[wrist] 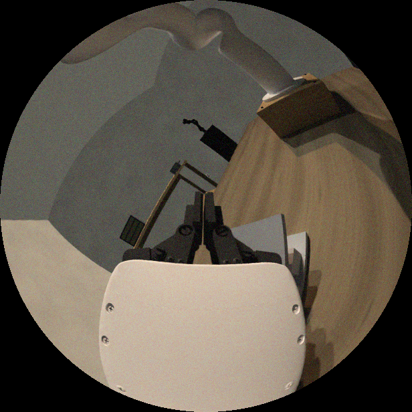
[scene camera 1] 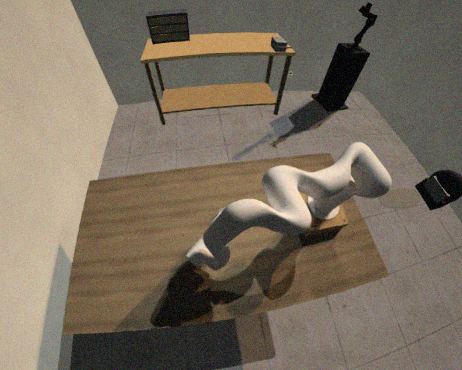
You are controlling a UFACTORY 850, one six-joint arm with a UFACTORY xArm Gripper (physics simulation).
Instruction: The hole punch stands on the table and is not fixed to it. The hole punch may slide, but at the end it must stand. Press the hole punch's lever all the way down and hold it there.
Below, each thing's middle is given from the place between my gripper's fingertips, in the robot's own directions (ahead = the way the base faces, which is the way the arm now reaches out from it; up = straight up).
Now: hand 9 cm above the grey lever (wrist: 269,234), 3 cm short of it and 1 cm to the left of it. The rest, counted from my hand: hole punch (wrist: 297,243) 11 cm below, 3 cm ahead, 1 cm to the right.
